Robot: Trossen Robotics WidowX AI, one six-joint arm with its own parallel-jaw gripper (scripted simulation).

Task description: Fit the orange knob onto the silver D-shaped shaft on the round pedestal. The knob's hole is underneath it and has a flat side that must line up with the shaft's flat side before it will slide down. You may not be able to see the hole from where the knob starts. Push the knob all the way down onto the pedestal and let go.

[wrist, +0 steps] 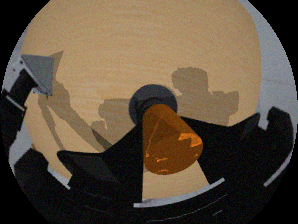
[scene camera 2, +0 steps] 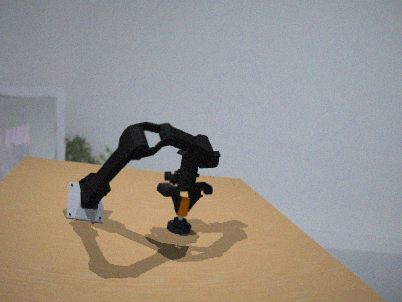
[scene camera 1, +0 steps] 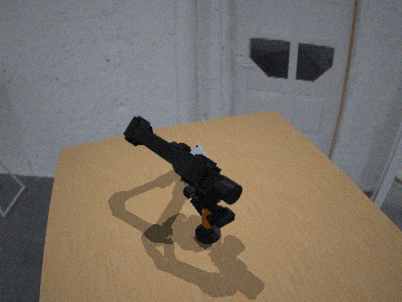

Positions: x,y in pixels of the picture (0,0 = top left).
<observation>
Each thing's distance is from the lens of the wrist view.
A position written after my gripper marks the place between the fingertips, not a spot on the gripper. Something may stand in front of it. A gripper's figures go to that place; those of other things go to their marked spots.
my gripper (wrist: pixel 160 123): 0.10 m
orange knob (wrist: pixel 169 146): 0.05 m
</observation>
